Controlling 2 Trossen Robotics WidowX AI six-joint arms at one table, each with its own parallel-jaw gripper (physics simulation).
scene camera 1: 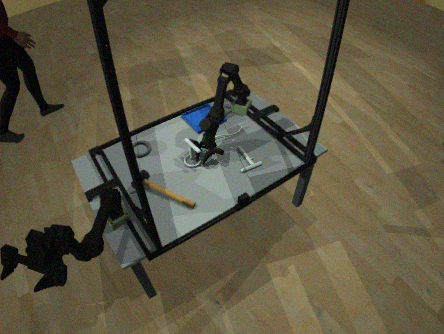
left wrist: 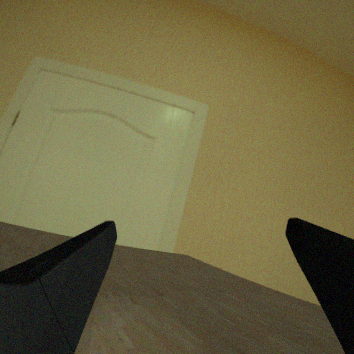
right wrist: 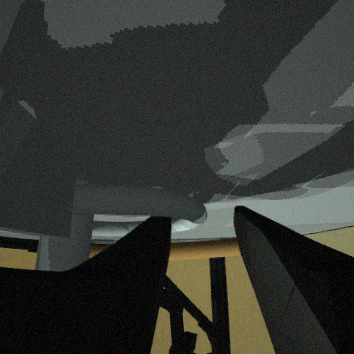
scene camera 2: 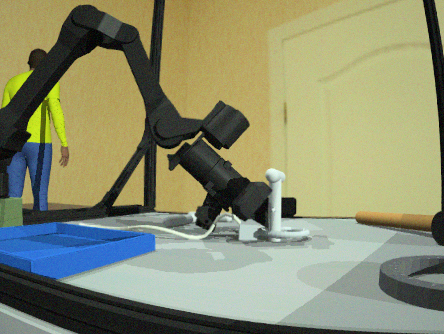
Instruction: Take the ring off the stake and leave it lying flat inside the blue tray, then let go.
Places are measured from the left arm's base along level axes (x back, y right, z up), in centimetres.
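Pixels of known places: left gripper, fingertip midpoint: (scene camera 1: 17, 284) (left wrist: 201, 228); right gripper, fingertip midpoint: (scene camera 1: 199, 163) (right wrist: 201, 214); left arm's base, link origin: (scene camera 1: 115, 212); right arm's base, link origin: (scene camera 1: 241, 101).
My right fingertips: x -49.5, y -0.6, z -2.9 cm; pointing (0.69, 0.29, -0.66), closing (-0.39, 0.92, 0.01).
Note:
Ahead of a thing's pixels: the offset from my right fingertips to its top centre. "spot": to the spot under its first point.
The white stake @(dx +0.4, dy -4.6, dz +10.2 cm) (scene camera 1: 192, 145) (scene camera 2: 275, 210) stands upright on the table, with a crossbar on top. The pale ring @(spot: dx +5.1, dy -2.0, dz +0.4 cm) (scene camera 1: 189, 165) (scene camera 2: 300, 233) lies low around its foot; a shaded curved part of the ring @(spot: dx -2.8, dy -3.5, dz +0.3 cm) (right wrist: 140, 201) shows in the right wrist view. My right gripper (scene camera 1: 212, 155) (right wrist: 201, 214) is partly open and empty, low beside the stake and close to the ring; the stake hides its fingertips in scene camera 2. The blue tray @(dx -24.7, dy -27.3, dz +1.3 cm) (scene camera 1: 192, 116) (scene camera 2: 100, 256) lies behind in scene camera 1. My left gripper (scene camera 1: 19, 284) (left wrist: 201, 228) is open and empty, off the table.
A pale cord @(spot: dx -12.4, dy -8.6, dz -0.5 cm) (scene camera 2: 192, 236) runs to a small block @(spot: dx -3.5, dy -6.4, dz +0.4 cm) (scene camera 2: 250, 231) by the ring. A white T-shaped piece @(dx -19.6, dy +11.7, dz +1.0 cm) (scene camera 1: 250, 166) lies to the right. A hammer @(dx +24.4, dy +3.5, dz +4.0 cm) (scene camera 1: 170, 194) lies at the front left. A dark grey ring @(dx +17.5, dy -30.0, dz +0.5 cm) (scene camera 1: 142, 149) (scene camera 2: 400, 280) lies at the left. Black frame posts (scene camera 1: 120, 125) rise around the table.

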